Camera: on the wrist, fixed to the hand. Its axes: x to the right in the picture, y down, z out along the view.
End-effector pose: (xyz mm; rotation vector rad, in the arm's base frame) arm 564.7 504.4 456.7 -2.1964 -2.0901 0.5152
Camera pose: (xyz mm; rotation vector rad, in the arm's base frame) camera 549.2 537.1 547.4 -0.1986 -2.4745 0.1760
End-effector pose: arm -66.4 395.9 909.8 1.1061 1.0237 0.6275
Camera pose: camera -141.7 429.2 857.3 0.1934 1.8786 -0.5616
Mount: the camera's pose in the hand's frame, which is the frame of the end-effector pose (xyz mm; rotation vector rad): 14.1 -42.2 -86.9 0.2529 0.3355 -1.4888
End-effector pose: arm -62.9 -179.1 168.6 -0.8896 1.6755 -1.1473
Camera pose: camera -146.0 -178.4 219.8 1.7946 -0.7814 2.3182
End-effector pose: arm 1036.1 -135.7 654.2 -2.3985 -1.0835 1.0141
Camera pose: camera 1082.8 -97.1 730.8 -0.9193 -1.8594 0.1509
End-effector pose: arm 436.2 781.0 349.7 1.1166 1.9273 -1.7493
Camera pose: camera 420.3 869.5 387.7 0.1568 -1.7252 1.3819
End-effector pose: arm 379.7 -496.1 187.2 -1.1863 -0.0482 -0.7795
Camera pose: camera 335.3 -582.9 192.1 -0.6009 -0.7910 -2.1727
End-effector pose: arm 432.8 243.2 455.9 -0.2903 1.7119 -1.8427
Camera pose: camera 363.1 306.9 480.6 0.9707 -0.9229 2.0558
